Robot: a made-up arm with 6 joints.
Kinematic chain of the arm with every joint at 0, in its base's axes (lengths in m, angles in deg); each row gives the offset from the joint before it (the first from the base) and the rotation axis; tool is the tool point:
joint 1: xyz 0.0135 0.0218 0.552 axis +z
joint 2: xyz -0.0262 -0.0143 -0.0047 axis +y
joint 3: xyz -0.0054 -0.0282 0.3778 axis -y
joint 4: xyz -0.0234 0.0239 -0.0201 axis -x
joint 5: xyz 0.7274 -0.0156 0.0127 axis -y
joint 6: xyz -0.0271 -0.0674 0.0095 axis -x
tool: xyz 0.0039 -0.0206 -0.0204
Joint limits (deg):
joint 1: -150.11..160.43
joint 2: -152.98..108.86
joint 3: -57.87..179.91
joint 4: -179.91..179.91
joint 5: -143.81..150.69
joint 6: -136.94..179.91
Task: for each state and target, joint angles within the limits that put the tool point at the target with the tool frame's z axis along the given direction. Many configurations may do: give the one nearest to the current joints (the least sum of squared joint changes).
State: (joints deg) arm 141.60 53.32 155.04 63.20 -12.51 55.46
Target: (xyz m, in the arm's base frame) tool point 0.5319 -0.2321 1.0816 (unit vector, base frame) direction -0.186 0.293 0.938
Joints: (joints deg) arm 160.24 19.79 179.91 112.48 -19.15 79.25
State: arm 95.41 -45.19 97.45 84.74 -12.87 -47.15
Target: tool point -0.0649 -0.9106 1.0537 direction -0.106 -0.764 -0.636
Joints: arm 82.43 -47.50 105.60 60.83 -41.62 -52.94
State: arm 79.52 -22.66 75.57 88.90 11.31 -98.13
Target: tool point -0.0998 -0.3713 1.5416 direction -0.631 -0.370 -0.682
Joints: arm 69.02 -7.11 106.01 90.55 41.89 -52.90
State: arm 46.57 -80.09 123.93 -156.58 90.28 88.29
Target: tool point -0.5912 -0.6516 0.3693 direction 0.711 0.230 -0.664
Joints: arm 50.03 -55.86 167.95 -113.42 87.58 90.17
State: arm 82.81 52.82 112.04 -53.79 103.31 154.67
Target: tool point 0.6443 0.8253 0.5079 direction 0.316 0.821 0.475
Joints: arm 54.84 84.29 84.85 -51.77 97.99 150.04
